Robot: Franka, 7 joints.
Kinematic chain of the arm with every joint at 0, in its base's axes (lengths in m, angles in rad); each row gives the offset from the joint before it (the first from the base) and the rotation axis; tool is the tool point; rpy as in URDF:
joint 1: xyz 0 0 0.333 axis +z
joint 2: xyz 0 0 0 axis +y
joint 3: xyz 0 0 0.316 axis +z
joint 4: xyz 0.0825 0 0 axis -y
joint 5: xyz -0.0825 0 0.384 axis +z
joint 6: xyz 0 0 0 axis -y
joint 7: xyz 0.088 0 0 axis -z
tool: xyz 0 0 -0.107 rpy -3.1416 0 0
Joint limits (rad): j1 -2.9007..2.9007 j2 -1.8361..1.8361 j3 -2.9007..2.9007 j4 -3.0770..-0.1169 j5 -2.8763..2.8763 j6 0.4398..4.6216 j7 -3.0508..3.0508
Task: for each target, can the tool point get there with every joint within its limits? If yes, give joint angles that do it. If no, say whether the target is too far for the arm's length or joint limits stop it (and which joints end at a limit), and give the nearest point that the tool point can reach.
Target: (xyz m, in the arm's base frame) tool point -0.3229 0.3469 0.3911
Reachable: yes | joints 1.1244 -0.2796 0.9781 -2.4349 1.6825 1.6945 -2.1537
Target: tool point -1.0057 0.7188 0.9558
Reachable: no: too far | nearest point -0.6233 0.4455 0.7190 | short by 0.526 m
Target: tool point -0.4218 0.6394 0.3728
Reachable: yes | joints -0.4020 -1.1040 1.8927 -1.2073 1.8491 1.5473 -2.4123
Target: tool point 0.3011 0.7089 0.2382
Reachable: yes | joints 1.0011 1.2360 0.7007 -0.9075 1.1820 3.6666 -0.9141
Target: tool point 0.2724 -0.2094 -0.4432
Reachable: no: joint limits stop it (at a limit: joint 2) | nearest point 0.2658 -0.2043 -0.3582 | short by 0.085 m
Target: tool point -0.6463 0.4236 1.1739
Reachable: no: too far | nearest point -0.4855 0.3182 0.9647 | short by 0.284 m
